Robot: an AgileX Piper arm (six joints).
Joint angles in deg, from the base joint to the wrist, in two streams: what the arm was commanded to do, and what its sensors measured. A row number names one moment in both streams.
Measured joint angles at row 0:
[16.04, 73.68, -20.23, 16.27, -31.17, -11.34]
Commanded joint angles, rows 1 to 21:
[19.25, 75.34, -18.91, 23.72, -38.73, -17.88]
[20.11, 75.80, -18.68, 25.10, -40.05, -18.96]
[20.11, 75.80, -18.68, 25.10, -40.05, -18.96]
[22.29, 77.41, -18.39, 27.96, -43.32, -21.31]
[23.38, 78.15, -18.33, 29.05, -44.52, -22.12]
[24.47, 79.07, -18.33, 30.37, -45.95, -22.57]
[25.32, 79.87, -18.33, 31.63, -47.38, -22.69]
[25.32, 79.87, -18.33, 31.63, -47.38, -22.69]
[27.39, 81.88, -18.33, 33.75, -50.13, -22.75]
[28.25, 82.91, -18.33, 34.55, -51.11, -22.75]
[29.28, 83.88, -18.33, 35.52, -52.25, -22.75]
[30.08, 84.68, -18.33, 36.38, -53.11, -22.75]
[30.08, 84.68, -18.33, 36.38, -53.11, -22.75]
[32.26, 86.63, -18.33, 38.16, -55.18, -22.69]
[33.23, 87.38, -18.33, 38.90, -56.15, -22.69]
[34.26, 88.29, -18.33, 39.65, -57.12, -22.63]
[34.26, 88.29, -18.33, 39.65, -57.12, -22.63]
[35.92, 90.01, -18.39, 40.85, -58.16, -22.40]
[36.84, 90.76, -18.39, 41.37, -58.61, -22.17]
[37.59, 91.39, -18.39, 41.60, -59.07, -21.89]
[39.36, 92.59, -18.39, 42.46, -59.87, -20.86]
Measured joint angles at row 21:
[37.30, 91.39, -18.45, 41.25, -57.98, -21.94]
